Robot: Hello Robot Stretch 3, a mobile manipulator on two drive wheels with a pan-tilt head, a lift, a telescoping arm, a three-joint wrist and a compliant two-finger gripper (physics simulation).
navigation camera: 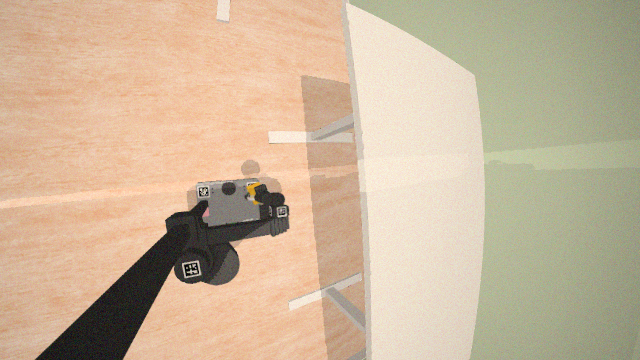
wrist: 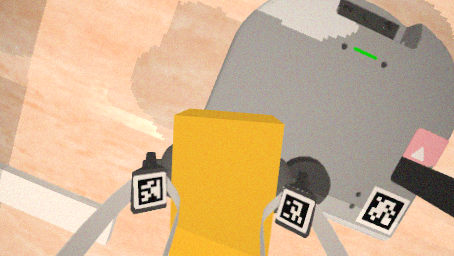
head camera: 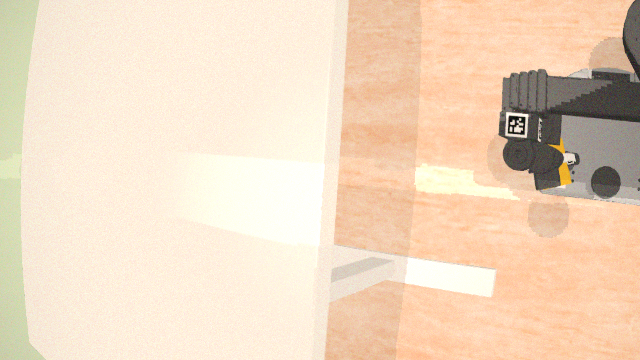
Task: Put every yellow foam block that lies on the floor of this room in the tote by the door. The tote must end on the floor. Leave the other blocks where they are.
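Where they show: gripper, fingertip midpoint: [navigation camera: 255, 193]; robot's base, origin of the base link: [navigation camera: 228, 187] [head camera: 604, 180].
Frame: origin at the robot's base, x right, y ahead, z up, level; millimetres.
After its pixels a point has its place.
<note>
A yellow foam block [head camera: 564, 177] @(y 3, x 93, z 362 mm) [navigation camera: 256, 188] [wrist: 225, 175] is held upright in the wrist view, its two sides against the fingertips. My gripper [head camera: 568, 164] @(y -22, x 122, z 315 mm) [navigation camera: 252, 195] @(y -22, x 122, z 315 mm) [wrist: 226, 167] @(y -22, x 122, z 315 mm) is shut on it. In the head and navigation views, the gripper and block are over the outer end of my own base, with the arm drawn in; the wrist partly covers the block. The block's near end is cut off by the lower edge of the wrist view. The tote and the door do not show in these views, and no other foam block can be seen.
A large white table [head camera: 175, 100] @(y -44, x 458, z 950 mm) [navigation camera: 420, 225] @(y -107, x 452, z 950 mm) stands beyond the gripper. Its white foot bar [head camera: 450, 277] @(y 318, x 407, z 25 mm) [navigation camera: 287, 137] @(y 314, x 406, z 25 mm) [wrist: 45, 200] reaches out on the wooden floor [head camera: 475, 325] @(y 454, x 310, z 0 mm) [navigation camera: 100, 125] @(y 398, x -676, z 0 mm). My grey base [navigation camera: 232, 207] @(y -102, x 10, z 160 mm) [wrist: 300, 105] lies beneath the gripper. A green wall [navigation camera: 560, 225] @(y -204, x 1062, z 1220 mm) is behind the table.
</note>
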